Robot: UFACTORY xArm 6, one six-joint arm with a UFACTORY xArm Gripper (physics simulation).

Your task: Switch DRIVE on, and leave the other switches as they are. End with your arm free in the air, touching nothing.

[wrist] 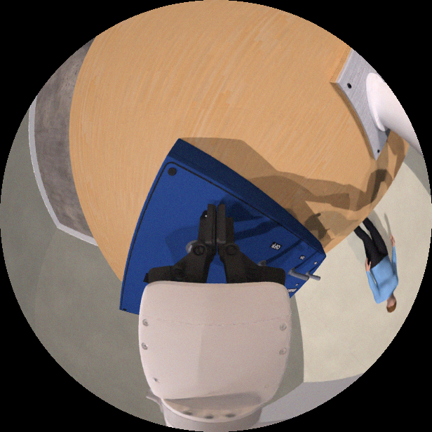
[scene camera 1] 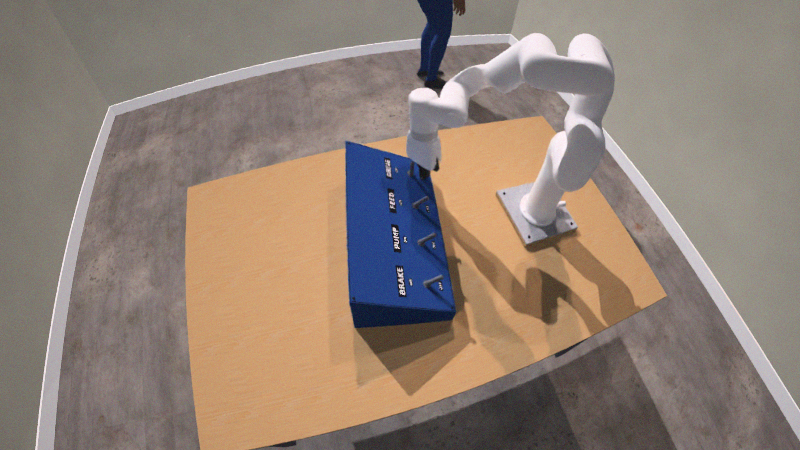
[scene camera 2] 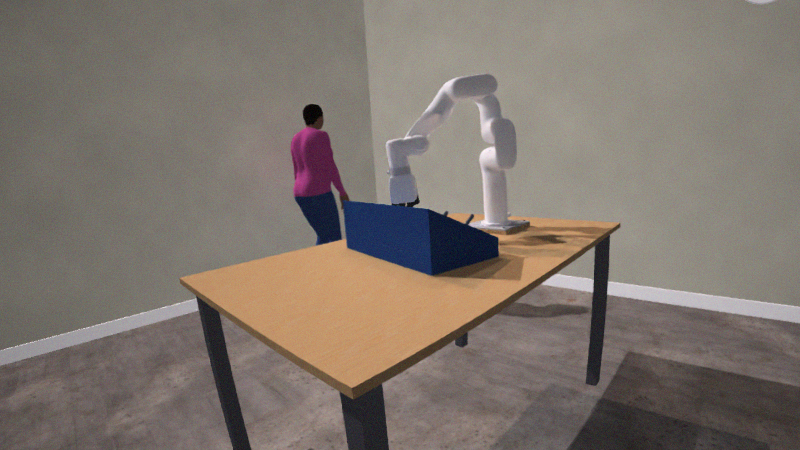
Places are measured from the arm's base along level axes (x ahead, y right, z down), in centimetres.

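Pixels of known places: gripper, fingertip midpoint: (scene camera 1: 424, 176); arm's base at its link origin: (scene camera 1: 537, 210) (scene camera 2: 496, 223).
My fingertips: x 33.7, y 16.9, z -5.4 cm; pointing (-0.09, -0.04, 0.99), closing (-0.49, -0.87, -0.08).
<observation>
For each thing: its middle in the pictures, then the offset to it from my fingertips. Level surfaces: height alone.
- blue switch box at the middle of its body: (scene camera 1: 391, 231) (scene camera 2: 411, 234) dx +14.5, dy -16.0, dz +1.3 cm
- DRIVE lever at the middle of its body: (scene camera 1: 412, 167) dx +4.2, dy +0.5, dz -4.1 cm
- FEED lever at the middle of its body: (scene camera 1: 421, 201) dx +4.9, dy -11.6, dz -3.6 cm
- PUMP lever at the middle of its body: (scene camera 1: 428, 238) dx +6.8, dy -23.4, dz -3.6 cm
- BRAKE lever at the middle of its body: (scene camera 1: 434, 280) dx +8.8, dy -35.2, dz -3.6 cm
- wooden table at its surface level: dz +7.6 cm
The blue switch box (scene camera 1: 369, 235) (scene camera 2: 386, 232) (wrist: 145, 240) has a sloped face with four labelled levers. The DRIVE lever (scene camera 1: 411, 170) is at the far end in scene camera 1, partly hidden by my gripper; its exact tilt is hard to tell. The FEED lever (scene camera 1: 420, 202), PUMP lever (scene camera 1: 426, 240) and BRAKE lever (scene camera 1: 433, 280) lean toward the OFF side, facing the arm's base. My gripper (scene camera 1: 426, 173) (wrist: 216, 213) is shut and empty, low over the face right beside the DRIVE lever. Whether they touch is not clear.
The box stands on a wooden table (scene camera 1: 251, 279) (scene camera 2: 313, 302) (wrist: 150, 90). The arm's base plate (scene camera 1: 511, 204) (wrist: 357, 95) is bolted on the low side of the box. One person (scene camera 1: 436, 33) (scene camera 2: 312, 162) stands beyond the table; another person (wrist: 383, 275) shows in the wrist view.
</observation>
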